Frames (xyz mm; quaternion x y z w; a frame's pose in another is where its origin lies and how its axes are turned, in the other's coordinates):
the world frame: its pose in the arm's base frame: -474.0 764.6 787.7 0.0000 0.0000 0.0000 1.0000
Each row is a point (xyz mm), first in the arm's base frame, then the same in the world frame.
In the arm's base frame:
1: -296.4 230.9 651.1
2: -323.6 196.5 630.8
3: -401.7 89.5 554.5
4: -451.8 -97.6 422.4
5: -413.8 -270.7 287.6
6: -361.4 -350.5 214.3
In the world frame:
1: 177.6 -533.7 -136.6
2: 150.4 -568.1 -156.9
3: 72.3 -675.1 -233.2
4: 22.2 -862.2 -365.3
5: 60.2 -1035.3 -500.1
6: 112.6 -1115.1 -573.4

